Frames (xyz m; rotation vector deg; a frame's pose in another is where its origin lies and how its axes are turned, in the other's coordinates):
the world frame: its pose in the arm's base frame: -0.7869 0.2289 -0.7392 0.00 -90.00 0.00
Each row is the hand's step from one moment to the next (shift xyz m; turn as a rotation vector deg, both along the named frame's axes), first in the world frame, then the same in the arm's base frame.
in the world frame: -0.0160 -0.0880 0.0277 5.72 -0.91 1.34
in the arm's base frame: -0.0277 -0.0880 -0.0160 -1.34 -0.91 5.72
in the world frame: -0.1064 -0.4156 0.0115 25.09 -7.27 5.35
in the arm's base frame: -0.0115 -0.4156 -0.1064 -5.35 -7.27 25.09
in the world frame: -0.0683 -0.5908 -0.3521 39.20 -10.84 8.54
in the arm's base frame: 0.3521 -0.5908 -0.0683 -8.54 -10.84 39.20
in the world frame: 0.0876 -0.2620 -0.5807 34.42 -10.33 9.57
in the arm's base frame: 0.5807 -0.2620 0.0876 -9.57 -10.33 34.42
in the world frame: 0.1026 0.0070 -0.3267 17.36 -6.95 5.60
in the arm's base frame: 0.3267 0.0070 0.1026 -5.60 -6.95 17.36
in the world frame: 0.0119 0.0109 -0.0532 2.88 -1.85 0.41
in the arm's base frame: 0.0532 0.0109 0.0119 -0.41 -1.85 2.88
